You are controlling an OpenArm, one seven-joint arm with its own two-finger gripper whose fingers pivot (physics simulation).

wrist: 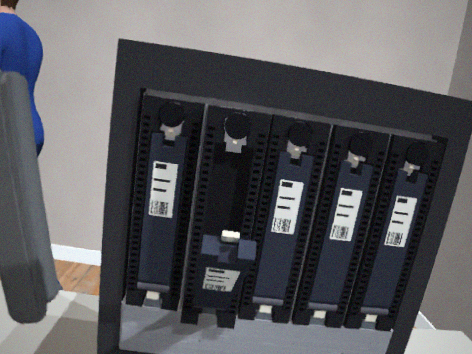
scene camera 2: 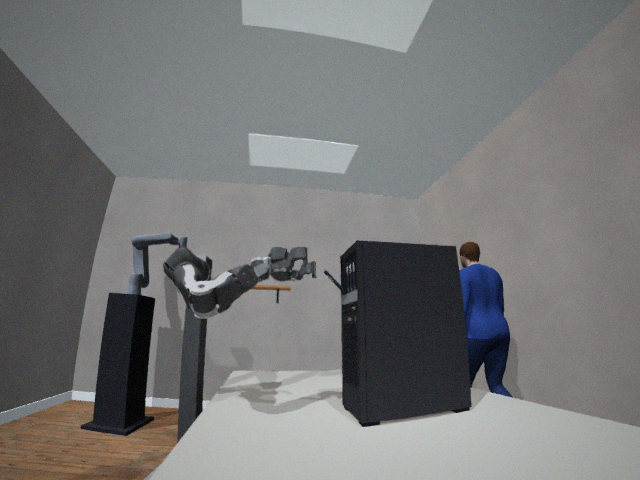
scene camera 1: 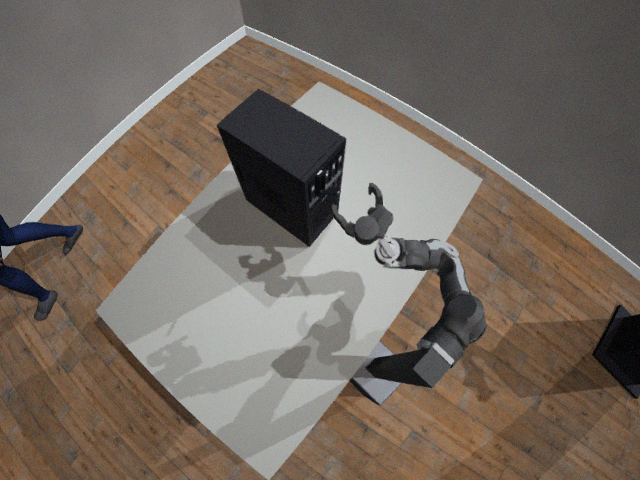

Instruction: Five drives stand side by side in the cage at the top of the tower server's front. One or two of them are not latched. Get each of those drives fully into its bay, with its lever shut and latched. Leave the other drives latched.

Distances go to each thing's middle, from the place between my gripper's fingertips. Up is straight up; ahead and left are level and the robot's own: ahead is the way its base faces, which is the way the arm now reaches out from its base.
Labels:
The drive lever (wrist: 222,269) lies 70 mm ahead of my hand, 10 mm to the left of it and 50 mm below it. Also, from my hand: black tower server (scene camera 2: 404,346) (260 mm ahead, 10 mm to the left, 190 mm below); grey base plate (scene camera 1: 379,389) (410 mm behind, 180 mm to the left, 700 mm below).

